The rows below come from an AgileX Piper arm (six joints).
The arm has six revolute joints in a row. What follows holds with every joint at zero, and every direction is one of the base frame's. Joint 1 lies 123 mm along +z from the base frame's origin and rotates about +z. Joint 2 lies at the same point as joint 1 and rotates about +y. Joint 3 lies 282.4 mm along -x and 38.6 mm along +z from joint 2 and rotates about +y. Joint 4 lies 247.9 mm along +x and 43.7 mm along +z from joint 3 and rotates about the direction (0.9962, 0, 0.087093). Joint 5 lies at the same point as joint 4 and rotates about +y. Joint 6 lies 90.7 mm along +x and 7.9 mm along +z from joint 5 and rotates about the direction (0.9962, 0, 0.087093). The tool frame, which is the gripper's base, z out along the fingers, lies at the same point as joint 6; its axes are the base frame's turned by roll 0, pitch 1.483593 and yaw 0 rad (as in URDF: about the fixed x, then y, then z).
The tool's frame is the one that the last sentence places.
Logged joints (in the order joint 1, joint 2, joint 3, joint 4, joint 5, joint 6), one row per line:
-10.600, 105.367, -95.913, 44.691, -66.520, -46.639
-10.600, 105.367, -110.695, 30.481, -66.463, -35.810
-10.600, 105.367, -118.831, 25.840, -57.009, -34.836
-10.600, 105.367, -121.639, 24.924, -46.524, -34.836
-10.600, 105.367, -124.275, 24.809, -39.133, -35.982
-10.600, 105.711, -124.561, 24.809, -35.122, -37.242
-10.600, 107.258, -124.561, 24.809, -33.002, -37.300
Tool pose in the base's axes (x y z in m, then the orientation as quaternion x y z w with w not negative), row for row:
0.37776, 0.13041, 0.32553, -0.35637, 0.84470, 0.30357, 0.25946
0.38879, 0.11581, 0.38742, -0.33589, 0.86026, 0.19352, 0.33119
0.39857, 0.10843, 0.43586, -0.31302, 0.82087, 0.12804, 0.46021
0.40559, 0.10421, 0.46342, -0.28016, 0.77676, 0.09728, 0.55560
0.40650, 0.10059, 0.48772, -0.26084, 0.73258, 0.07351, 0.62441
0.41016, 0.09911, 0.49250, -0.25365, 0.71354, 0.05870, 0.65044
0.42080, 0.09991, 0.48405, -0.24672, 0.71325, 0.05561, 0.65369
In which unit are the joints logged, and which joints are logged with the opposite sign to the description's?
The joints are logged in degrees. Opposite sign: joint 1, joint 5.
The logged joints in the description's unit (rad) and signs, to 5 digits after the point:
0.18500, 1.83900, -1.67400, 0.78001, 1.16099, -0.81400
0.18500, 1.83900, -1.93199, 0.53199, 1.16000, -0.62500
0.18500, 1.83900, -2.07399, 0.45099, 0.99499, -0.60800
0.18500, 1.83900, -2.12300, 0.43501, 0.81200, -0.60800
0.18500, 1.83900, -2.16901, 0.43300, 0.68300, -0.62800
0.18500, 1.84501, -2.17400, 0.43300, 0.61299, -0.65000
0.18500, 1.87201, -2.17400, 0.43300, 0.57599, -0.65101

